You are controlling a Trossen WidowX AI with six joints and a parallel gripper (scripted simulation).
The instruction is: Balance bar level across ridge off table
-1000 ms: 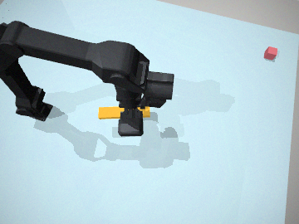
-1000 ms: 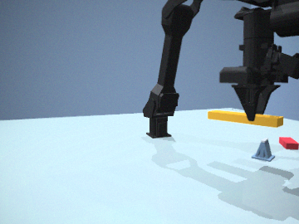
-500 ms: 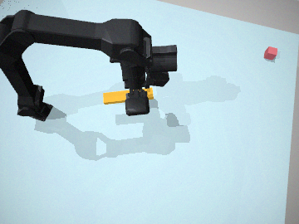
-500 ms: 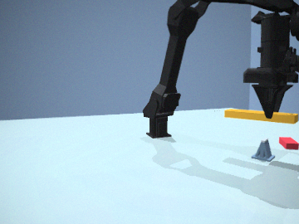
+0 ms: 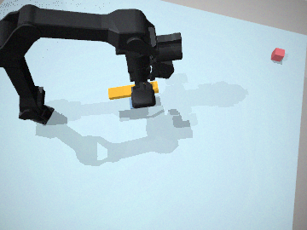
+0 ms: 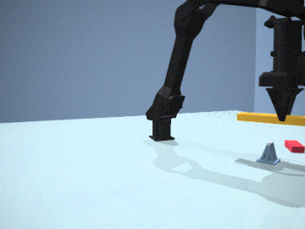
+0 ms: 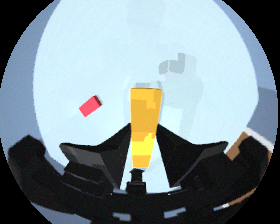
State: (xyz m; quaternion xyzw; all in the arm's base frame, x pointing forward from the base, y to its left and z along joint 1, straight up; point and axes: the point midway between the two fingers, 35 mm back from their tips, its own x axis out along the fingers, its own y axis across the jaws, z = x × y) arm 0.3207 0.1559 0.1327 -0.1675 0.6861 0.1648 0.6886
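Right now the ridge is 60 mm below my gripper tip, 30 mm behind it and 10 mm to the right of it. From my gripper tip the other things lie so: flat red block 130 mm to the left, 90 mm below, 70 mm behind; orange bar 20 mm behind, 10 mm to the right; small red cube 420 mm ahead, 340 mm to the left, 80 mm below.
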